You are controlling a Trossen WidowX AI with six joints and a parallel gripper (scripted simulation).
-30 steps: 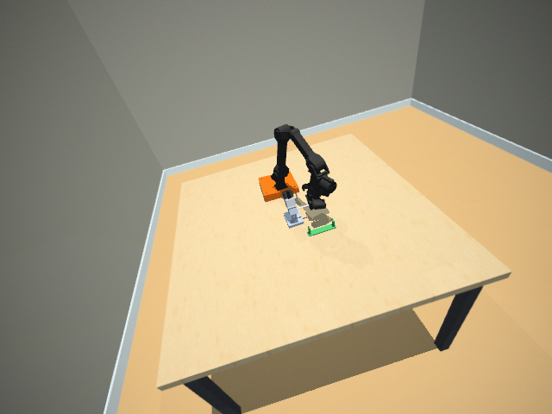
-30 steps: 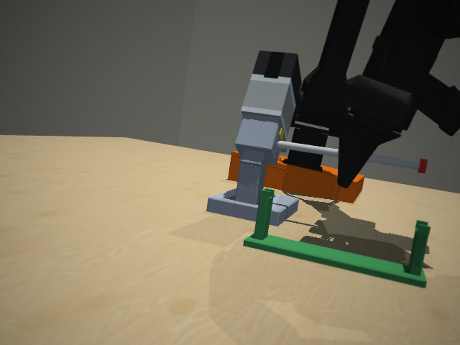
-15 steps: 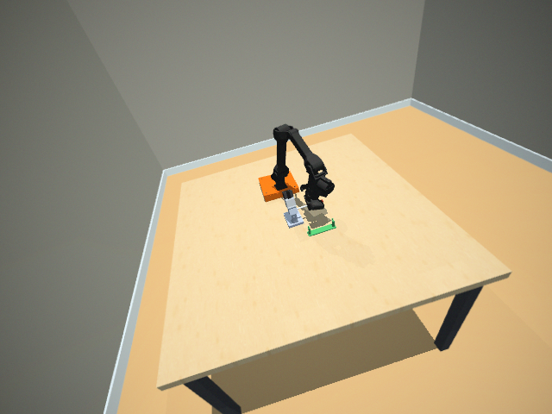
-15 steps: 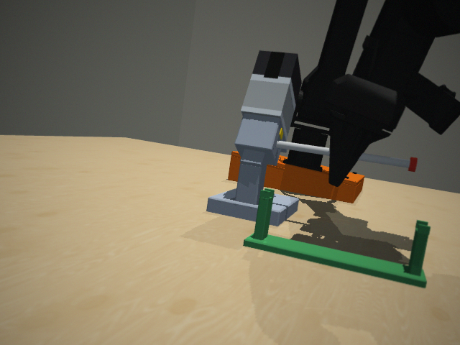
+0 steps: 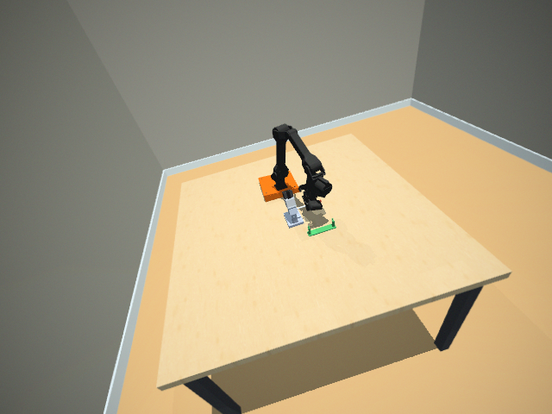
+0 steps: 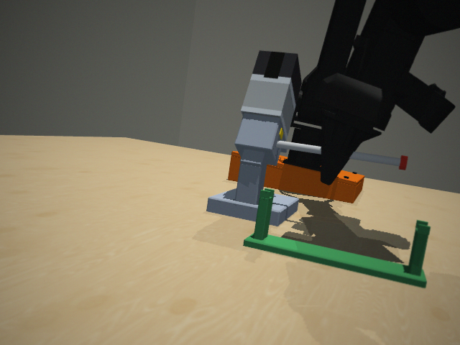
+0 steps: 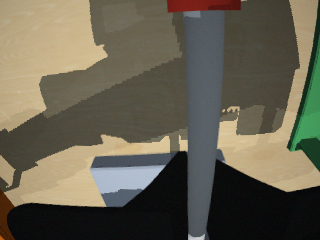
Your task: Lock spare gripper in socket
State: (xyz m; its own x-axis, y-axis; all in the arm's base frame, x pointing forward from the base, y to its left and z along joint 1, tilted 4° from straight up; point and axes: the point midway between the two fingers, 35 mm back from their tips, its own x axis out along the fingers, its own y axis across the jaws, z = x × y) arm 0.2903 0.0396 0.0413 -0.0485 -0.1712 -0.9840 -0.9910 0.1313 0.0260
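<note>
My gripper tip is now 20 mm past the grey mount and 70 mm to the left of it. The rest, counted from my gripper tip: green rack (120 mm ahead, 10 mm to the left, 20 mm below); spare gripper (30 mm behind, 70 mm to the right, 70 mm above).
</note>
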